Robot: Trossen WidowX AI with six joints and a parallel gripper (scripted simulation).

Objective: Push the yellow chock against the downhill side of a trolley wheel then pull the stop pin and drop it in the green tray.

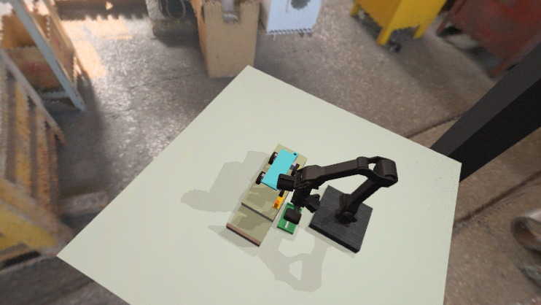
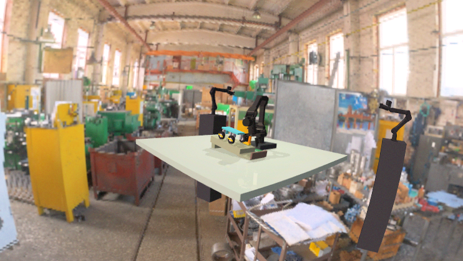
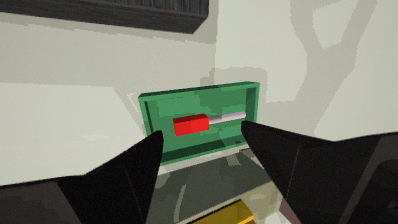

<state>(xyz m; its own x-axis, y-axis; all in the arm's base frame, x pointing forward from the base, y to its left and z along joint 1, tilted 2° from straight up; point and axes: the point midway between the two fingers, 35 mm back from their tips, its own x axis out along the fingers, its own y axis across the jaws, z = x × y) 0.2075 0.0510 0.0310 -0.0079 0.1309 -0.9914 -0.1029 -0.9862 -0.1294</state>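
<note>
Right now the stop pin is 3 cm below my gripper tip, 2 cm to the left of it and 1 cm ahead of it. From my gripper tip the other things lie so: ramp 11 cm to the right, 11 cm ahead, 1 cm above; yellow chock 7 cm ahead, 5 cm above, 1 cm to the right; green tray 5 cm below, 1 cm to the left, 1 cm ahead.
</note>
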